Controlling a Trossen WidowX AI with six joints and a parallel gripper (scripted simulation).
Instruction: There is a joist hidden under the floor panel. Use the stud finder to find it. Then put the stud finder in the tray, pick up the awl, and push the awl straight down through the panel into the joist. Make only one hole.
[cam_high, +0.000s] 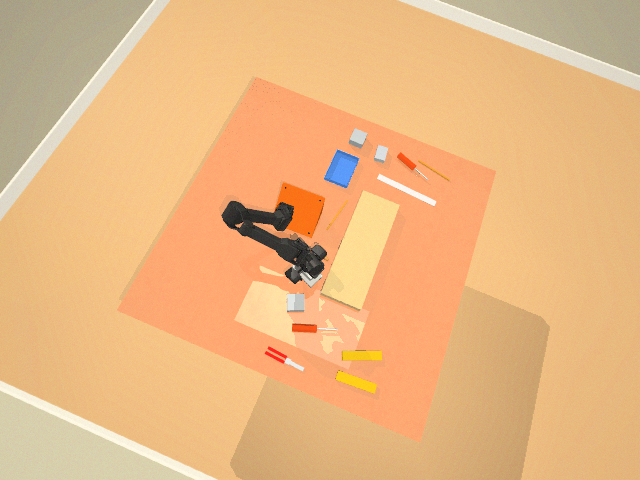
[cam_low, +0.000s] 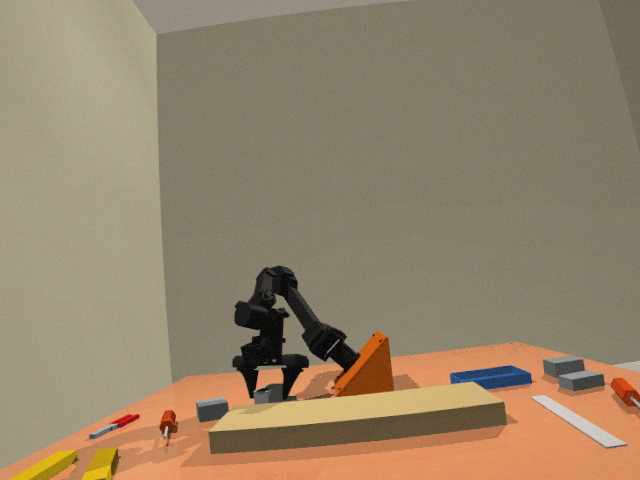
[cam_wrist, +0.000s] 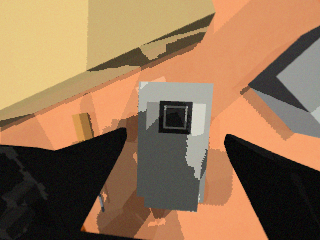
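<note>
My gripper tip is 1 cm below the grey stud finder. From my gripper tip the other things lie so: awl (11 cm to the left, 2 cm below, 1 cm behind); then blue tray (54 cm to the left, 4 cm behind, 2 cm below); then square indicator (3 cm above, 2 cm ahead, 1 cm to the right).
</note>
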